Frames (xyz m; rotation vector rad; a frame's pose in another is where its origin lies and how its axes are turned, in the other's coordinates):
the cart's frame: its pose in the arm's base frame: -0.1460 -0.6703 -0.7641 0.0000 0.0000 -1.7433
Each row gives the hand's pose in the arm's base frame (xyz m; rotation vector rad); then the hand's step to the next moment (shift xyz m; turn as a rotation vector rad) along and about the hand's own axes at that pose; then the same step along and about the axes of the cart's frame.
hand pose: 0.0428 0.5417 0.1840 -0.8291 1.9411 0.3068
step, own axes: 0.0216 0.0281 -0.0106 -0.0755 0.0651 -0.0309
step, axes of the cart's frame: -0.0003 -0.0330 -0.0168 -0.0553 -0.0519 0.0717
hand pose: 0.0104 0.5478 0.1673 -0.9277 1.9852 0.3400
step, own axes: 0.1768 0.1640 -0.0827 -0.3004 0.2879 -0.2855
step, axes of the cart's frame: 0.0570 -0.2195 -0.1165 -0.1299 -0.3129 0.3740
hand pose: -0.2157 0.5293 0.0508 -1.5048 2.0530 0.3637
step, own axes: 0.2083 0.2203 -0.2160 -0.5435 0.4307 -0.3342
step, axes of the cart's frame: 0.2536 -0.2710 0.0285 -0.3228 -0.4440 0.5396
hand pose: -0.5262 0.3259 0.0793 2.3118 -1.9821 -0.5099
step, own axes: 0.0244 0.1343 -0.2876 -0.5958 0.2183 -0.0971
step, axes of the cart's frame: 0.1025 -0.0266 0.3002 -0.4716 -0.3390 0.2733
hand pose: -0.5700 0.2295 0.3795 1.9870 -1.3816 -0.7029
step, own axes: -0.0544 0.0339 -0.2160 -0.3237 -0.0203 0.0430
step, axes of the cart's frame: -0.1005 0.1012 0.1744 -0.2788 -0.1703 -0.0181
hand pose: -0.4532 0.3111 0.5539 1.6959 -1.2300 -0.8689
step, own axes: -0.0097 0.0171 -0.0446 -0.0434 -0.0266 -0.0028
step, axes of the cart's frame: -0.0219 0.0271 0.0341 -0.0459 -0.0076 -0.0208
